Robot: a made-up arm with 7 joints. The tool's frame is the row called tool.
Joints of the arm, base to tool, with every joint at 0 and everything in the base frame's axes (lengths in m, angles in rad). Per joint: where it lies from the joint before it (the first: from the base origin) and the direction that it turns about. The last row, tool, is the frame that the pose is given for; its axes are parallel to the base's.
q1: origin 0 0 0 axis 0 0.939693 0.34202
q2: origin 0 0 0 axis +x
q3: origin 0 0 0 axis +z
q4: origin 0.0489 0 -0.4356 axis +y
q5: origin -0.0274 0 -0.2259 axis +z
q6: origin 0 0 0 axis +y
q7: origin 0 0 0 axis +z
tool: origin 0 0 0
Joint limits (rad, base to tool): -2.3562..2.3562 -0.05..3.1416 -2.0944..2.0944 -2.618..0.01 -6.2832..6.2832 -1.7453..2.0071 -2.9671..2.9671
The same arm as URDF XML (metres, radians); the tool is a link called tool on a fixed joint. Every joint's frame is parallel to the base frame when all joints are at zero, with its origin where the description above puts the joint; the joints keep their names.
<robot name="arm">
<joint name="q1" type="revolute"><parent link="base"/><child link="link1"/><origin xyz="0.0000 0.0000 0.0000"/><axis xyz="0 0.9397 0.342"/><limit lower="-2.3562" upper="2.3562"/></joint>
<joint name="q2" type="revolute"><parent link="link1"/><child link="link2"/><origin xyz="0.0000 0.0000 0.0000"/><axis xyz="1 0 0"/><limit lower="-0.0500" upper="3.1416"/></joint>
<joint name="q3" type="revolute"><parent link="link2"/><child link="link3"/><origin xyz="0.0000 0.0000 0.0000"/><axis xyz="0 0 1"/><limit lower="-2.0944" upper="2.0944"/></joint>
<joint name="q4" type="revolute"><parent link="link3"/><child link="link4"/><origin xyz="0.0489 0.0000 -0.4356"/><axis xyz="0 1 0"/><limit lower="-2.6180" upper="0.0100"/></joint>
<joint name="q5" type="revolute"><parent link="link4"/><child link="link5"/><origin xyz="-0.0274 0.0000 -0.2259"/><axis xyz="0 0 1"/><limit lower="-6.2832" upper="6.2832"/></joint>
<joint name="q6" type="revolute"><parent link="link5"/><child link="link6"/><origin xyz="0.0000 0.0000 0.0000"/><axis xyz="0 1 0"/><limit lower="-1.7453" upper="2.0071"/></joint>
<joint name="q7" type="revolute"><parent link="link6"/><child link="link7"/><origin xyz="0.0000 0.0000 0.0000"/><axis xyz="0 0 1"/><limit lower="-2.9671" upper="2.9671"/></joint>
<joint name="tool_joint" type="fixed"><parent link="link7"/><child link="tool"/><origin xyz="0.0000 0.0000 0.0000"/></joint>
<link name="base"/>
<link name="link1"/>
<link name="link2"/>
<link name="link3"/>
<link name="link4"/>
<link name="link5"/>
<link name="link6"/>
<link name="link7"/>
<link name="tool"/>
</robot>

